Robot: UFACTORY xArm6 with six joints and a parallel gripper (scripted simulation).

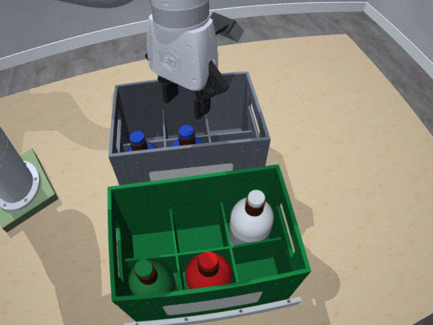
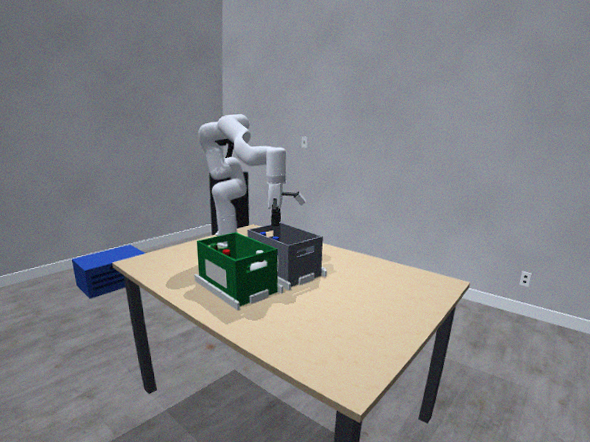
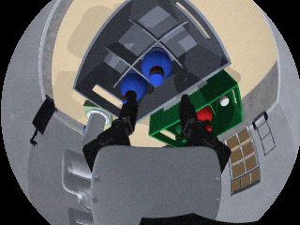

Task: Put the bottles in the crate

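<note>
The white-label bottle is 6 cm ahead of my hand, 16 cm to the right of it and 15 cm below it. The rest, counted from my hand: red-label bottle 4 cm behind, 24 cm to the right, 15 cm below; green crate 3 cm behind, 19 cm to the right, 16 cm below; grey crate 1 cm ahead, 4 cm to the left, 16 cm below.
</note>
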